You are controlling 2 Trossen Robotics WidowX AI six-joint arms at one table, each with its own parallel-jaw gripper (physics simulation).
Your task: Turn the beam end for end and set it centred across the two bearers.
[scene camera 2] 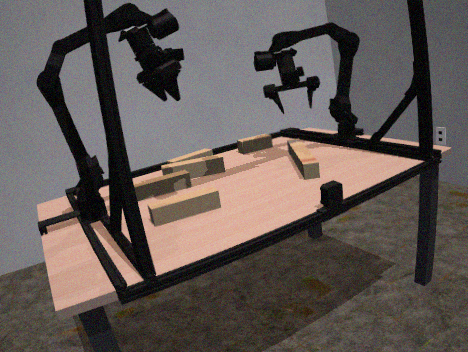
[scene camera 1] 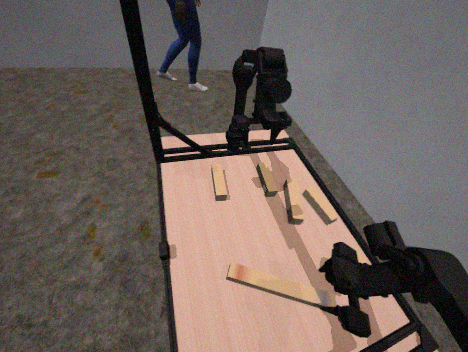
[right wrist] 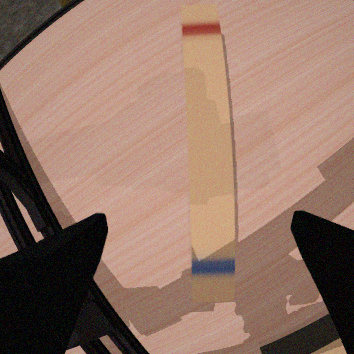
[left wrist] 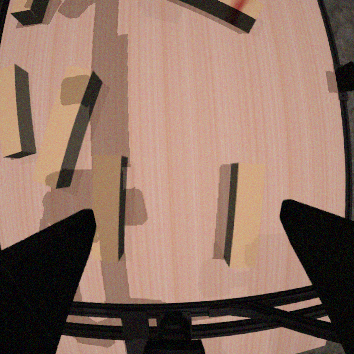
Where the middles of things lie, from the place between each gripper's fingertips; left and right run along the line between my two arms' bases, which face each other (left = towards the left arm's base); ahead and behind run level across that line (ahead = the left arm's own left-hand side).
Labels:
I see my left gripper 39 cm to the left of the beam [scene camera 1: 253, 278], 25 cm above it and 2 cm past it.
Right now my right hand is 14 cm above the beam, 5 cm past it and 4 cm to the right of it.

